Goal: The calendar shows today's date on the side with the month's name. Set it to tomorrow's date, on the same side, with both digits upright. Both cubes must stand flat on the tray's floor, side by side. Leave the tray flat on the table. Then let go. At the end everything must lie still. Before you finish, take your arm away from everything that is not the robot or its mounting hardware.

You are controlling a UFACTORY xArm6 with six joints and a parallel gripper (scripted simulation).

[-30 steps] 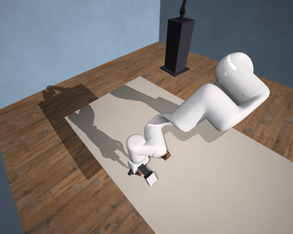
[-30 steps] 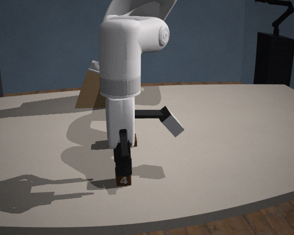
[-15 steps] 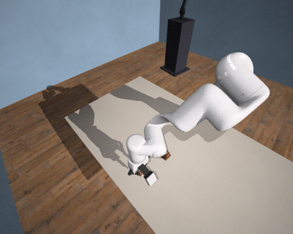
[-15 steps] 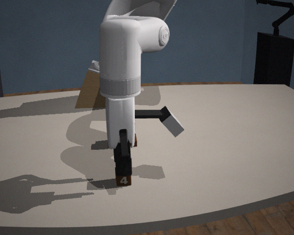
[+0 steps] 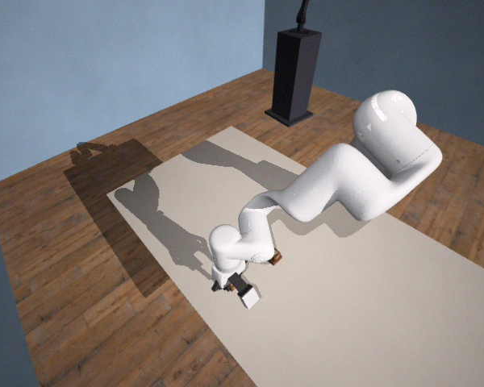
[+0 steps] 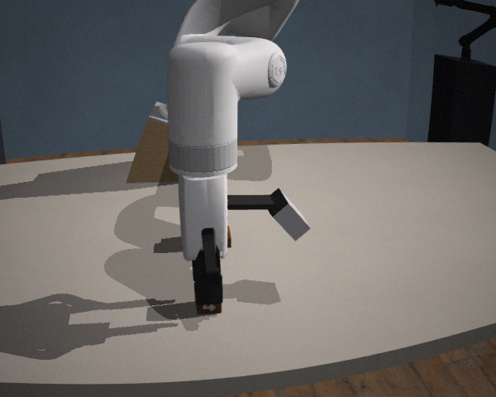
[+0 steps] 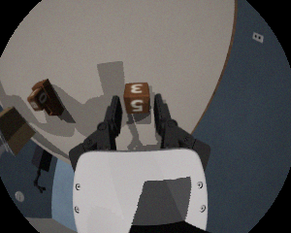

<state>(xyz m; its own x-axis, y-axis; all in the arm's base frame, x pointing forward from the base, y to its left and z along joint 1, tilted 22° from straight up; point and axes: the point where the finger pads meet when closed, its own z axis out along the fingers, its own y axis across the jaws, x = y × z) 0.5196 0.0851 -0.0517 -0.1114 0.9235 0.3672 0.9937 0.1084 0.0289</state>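
The brown digit cube is 30 mm below my hand. Also, from my hand: brown cube 180 mm behind, 20 mm below, 10 mm to the left; then brown calendar tray 180 mm behind, 40 mm below, 10 mm to the right.
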